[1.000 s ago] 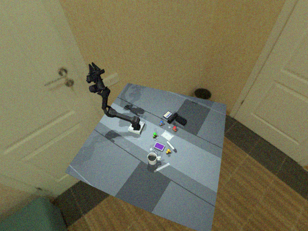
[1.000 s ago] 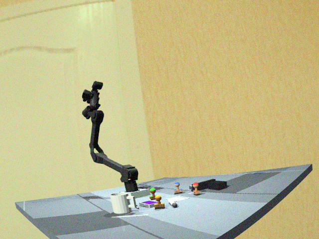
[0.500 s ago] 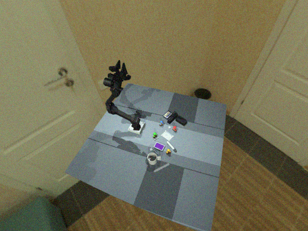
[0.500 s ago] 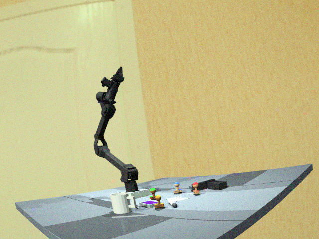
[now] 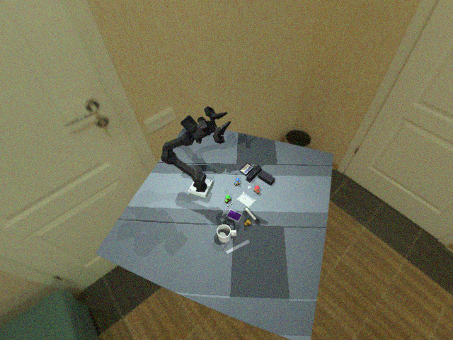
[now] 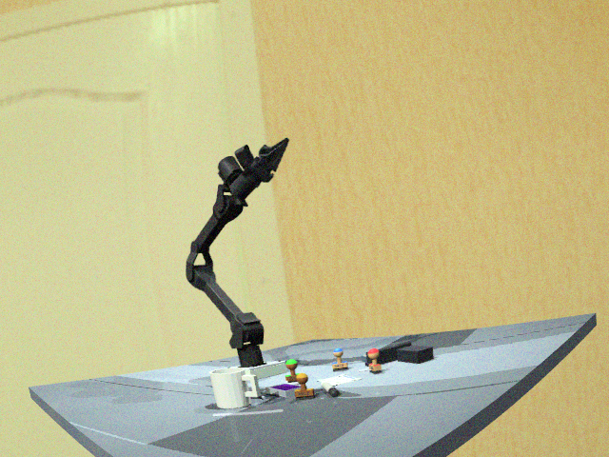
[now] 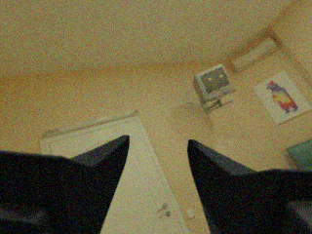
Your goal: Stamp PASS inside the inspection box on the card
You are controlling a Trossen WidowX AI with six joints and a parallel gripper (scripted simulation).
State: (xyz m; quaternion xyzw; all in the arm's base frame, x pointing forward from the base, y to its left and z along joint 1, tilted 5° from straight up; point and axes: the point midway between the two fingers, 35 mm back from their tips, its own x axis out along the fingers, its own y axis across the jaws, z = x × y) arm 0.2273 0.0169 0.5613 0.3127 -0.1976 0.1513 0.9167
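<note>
The green-knobbed stamp lies 20 mm behind my gripper tip, 90 mm to the right of it and 610 mm below it. Round my gripper tip: white card (100 mm ahead, 70 mm to the right, 630 mm below); blue-knobbed stamp (30 mm ahead, 50 mm to the left, 610 mm below); red-knobbed stamp (170 mm ahead, 10 mm to the left, 610 mm below).
</note>
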